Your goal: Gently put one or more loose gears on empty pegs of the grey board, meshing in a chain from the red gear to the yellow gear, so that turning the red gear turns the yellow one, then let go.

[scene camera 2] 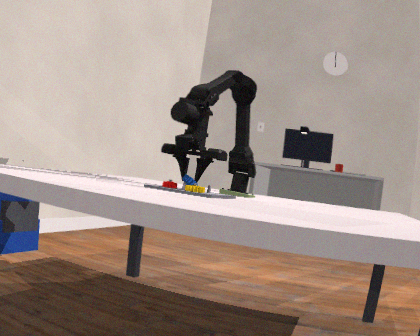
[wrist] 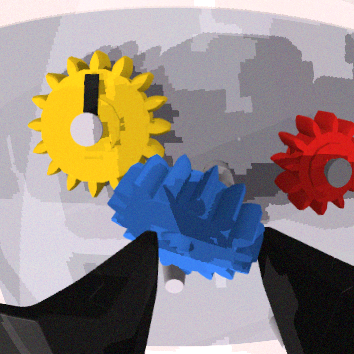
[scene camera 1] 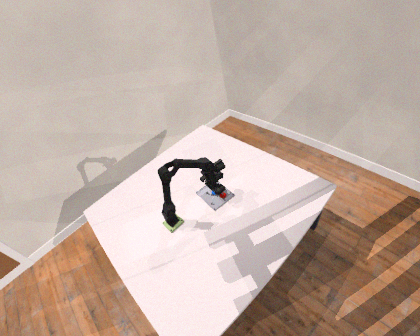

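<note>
My gripper points down at the grey board, its fingers shut on the blue gear. The gear is tilted. In the wrist view its upper left edge overlaps the rim of the yellow gear, which sits flat on the board. The red gear sits on its own peg to the right, apart from the blue gear. One peg shows below the blue gear, another partly behind it.
The board lies on the white table. The arm's base stands on a green plate near the board. Another peg stands near the yellow gear. A desk with a monitor stands in the background.
</note>
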